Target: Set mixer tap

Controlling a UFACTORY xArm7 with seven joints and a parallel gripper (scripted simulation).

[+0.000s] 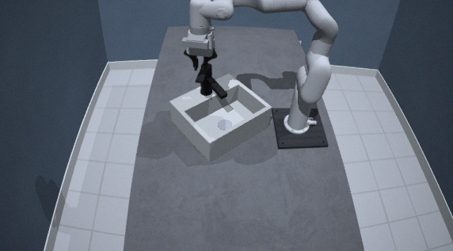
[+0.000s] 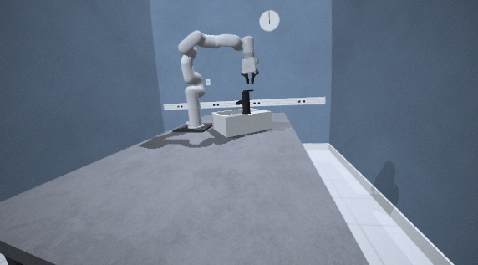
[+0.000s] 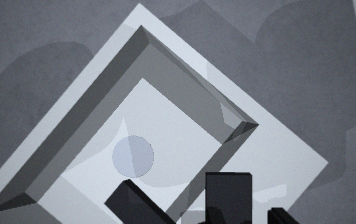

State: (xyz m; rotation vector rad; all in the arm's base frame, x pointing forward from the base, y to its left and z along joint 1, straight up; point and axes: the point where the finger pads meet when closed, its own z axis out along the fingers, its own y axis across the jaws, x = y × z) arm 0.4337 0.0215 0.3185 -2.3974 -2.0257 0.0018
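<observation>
Right now my hand is 7 cm above the lever, 4 cm to the left of it and 1 cm past it. From my hand the other things lie so: black mixer tap 11 cm below, 6 cm to the right, 2 cm behind; then white sink 29 cm below, 9 cm behind.
</observation>
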